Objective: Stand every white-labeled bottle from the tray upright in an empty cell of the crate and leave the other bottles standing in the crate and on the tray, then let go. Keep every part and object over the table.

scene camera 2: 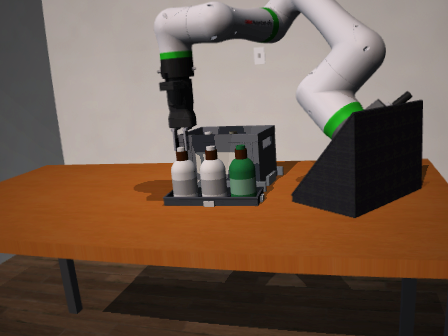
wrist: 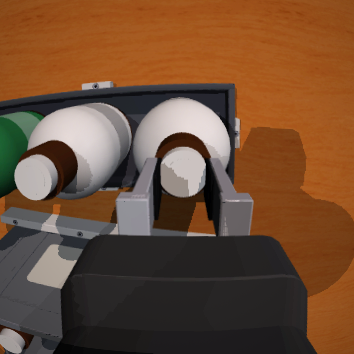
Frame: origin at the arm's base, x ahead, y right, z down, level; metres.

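Seen in the pictures: gripper, fingertip midpoint: (scene camera 2: 182, 150) (wrist: 182, 176); arm's base at its link origin: (scene camera 2: 362, 141).
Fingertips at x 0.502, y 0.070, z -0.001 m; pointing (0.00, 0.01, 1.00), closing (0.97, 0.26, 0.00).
Offsets run from my fingertips to a thing's middle. Level surfaces: height alone.
A white bottle @(dx +0.001, dy -0.004, dz +0.068 m) (scene camera 2: 184, 172) (wrist: 182, 117) with a pale band, brown neck and white cap stands upright at one end of the dark tray @(dx -0.082, dy -0.022, dz +0.138 m) (scene camera 2: 185, 201) (wrist: 170, 90). My gripper (scene camera 2: 181, 147) (wrist: 182, 176) is shut on this bottle's capped top from above. A second white bottle @(dx -0.085, dy -0.023, dz +0.068 m) (scene camera 2: 212, 172) (wrist: 82, 142) stands in the middle of the tray. A green bottle @(dx -0.169, dy -0.041, dz +0.068 m) (scene camera 2: 242, 172) (wrist: 12, 147) with a light green band stands at the tray's other end. The grey crate @(dx -0.129, dy +0.182, dz +0.063 m) (scene camera 2: 267, 150) (wrist: 17, 250) stands right behind the tray; its cells are mostly hidden.
A bottle cap (wrist: 12, 341) on a brown neck shows at the crate in the wrist view's lower left corner. The arm's dark wedge-shaped base (scene camera 2: 385, 160) stands right of the tray. The wooden table @(dz +0.151 m) (scene camera 2: 215, 230) has its front edge in front of the tray.
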